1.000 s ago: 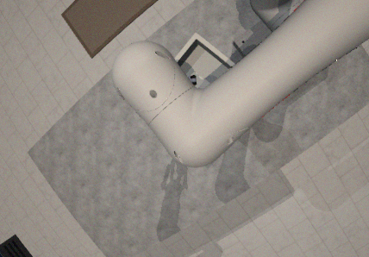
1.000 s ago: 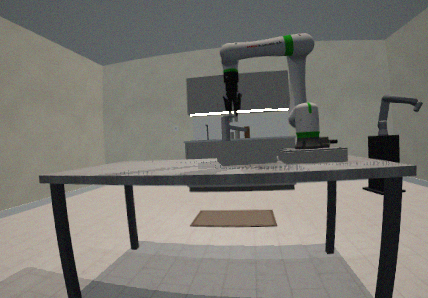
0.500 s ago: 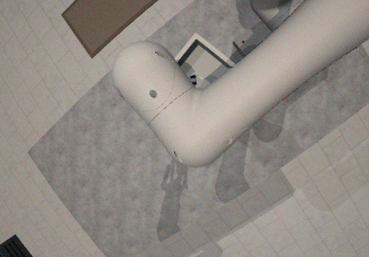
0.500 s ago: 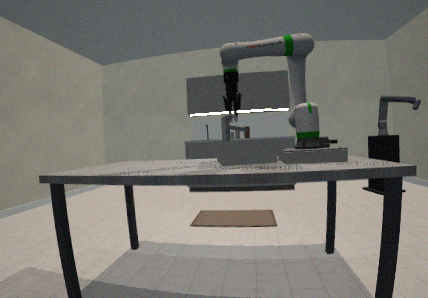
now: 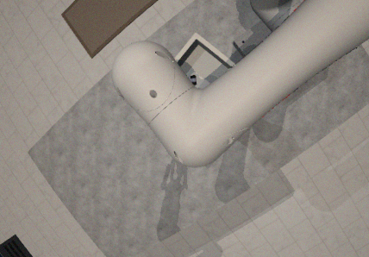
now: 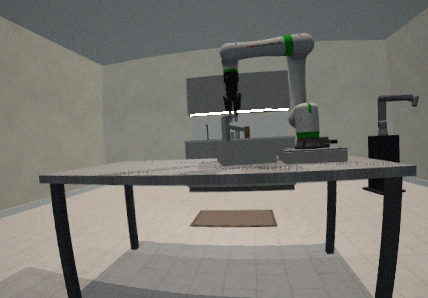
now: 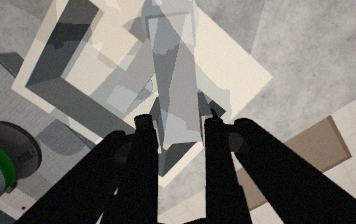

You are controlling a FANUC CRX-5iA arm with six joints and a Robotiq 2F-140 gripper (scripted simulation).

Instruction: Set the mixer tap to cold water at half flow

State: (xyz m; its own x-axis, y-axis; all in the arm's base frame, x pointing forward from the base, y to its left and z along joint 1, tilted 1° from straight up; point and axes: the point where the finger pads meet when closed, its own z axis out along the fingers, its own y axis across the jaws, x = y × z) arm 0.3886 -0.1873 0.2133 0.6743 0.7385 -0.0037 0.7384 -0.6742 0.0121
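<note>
The grey tap lever is 2 cm ahead of my hand and 2 cm to the left of it. Round my hand: sink basin (6 cm behind, 5 cm to the left, 24 cm below); mixer tap (3 cm ahead, 4 cm to the left, 5 cm below).
</note>
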